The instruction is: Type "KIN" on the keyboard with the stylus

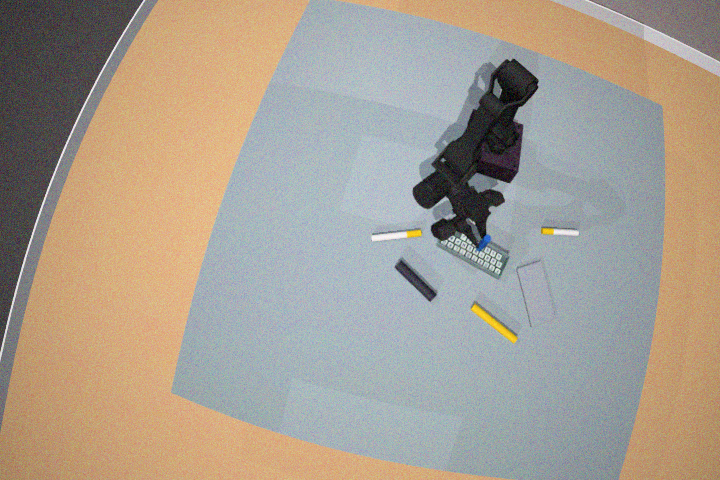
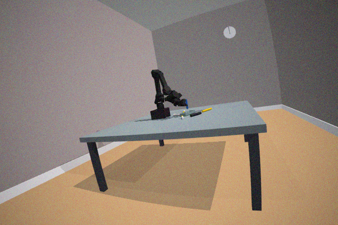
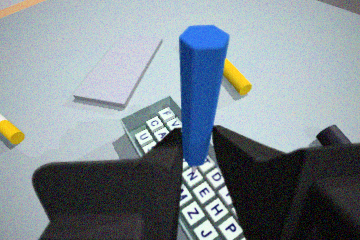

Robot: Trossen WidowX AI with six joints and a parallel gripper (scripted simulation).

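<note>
Now: the white cylinder 11 cm behind my gripper tip, 7 cm below it and 1 cm to the left of it. From my gripper tip the other things lie so: dark rod (14 cm to the right, 9 cm ahead, 7 cm below); then blue stylus (2 cm below); then yellow rod (18 cm ahead, 8 cm below, 7 cm to the left).
</note>
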